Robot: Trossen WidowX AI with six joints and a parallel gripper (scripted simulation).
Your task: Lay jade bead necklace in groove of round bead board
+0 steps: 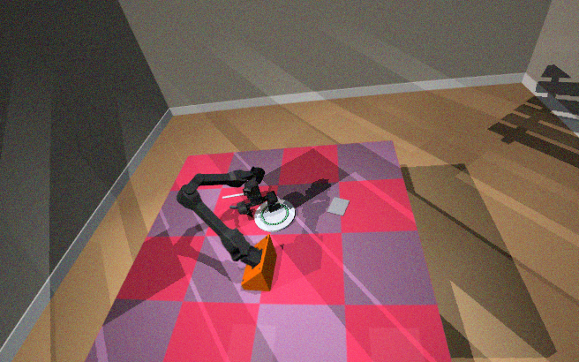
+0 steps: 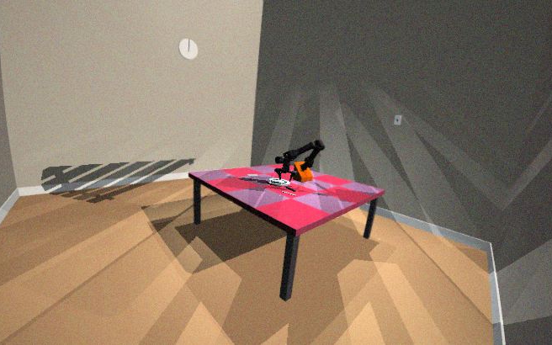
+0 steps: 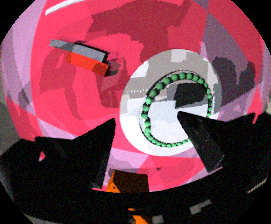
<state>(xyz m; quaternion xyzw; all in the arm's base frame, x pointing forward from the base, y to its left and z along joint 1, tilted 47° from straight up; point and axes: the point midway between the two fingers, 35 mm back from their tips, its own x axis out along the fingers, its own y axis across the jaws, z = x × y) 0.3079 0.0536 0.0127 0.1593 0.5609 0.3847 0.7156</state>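
Right now my gripper tip is 1 cm short of the round white bead board, 6 cm to the left of it and 2 cm above it. Round my gripper tip: red-handled tool 6 cm ahead, 11 cm to the left, 2 cm below; flat grey pad 4 cm ahead, 37 cm to the right, 3 cm below; thin white rod 16 cm ahead, 18 cm to the left, 3 cm below.
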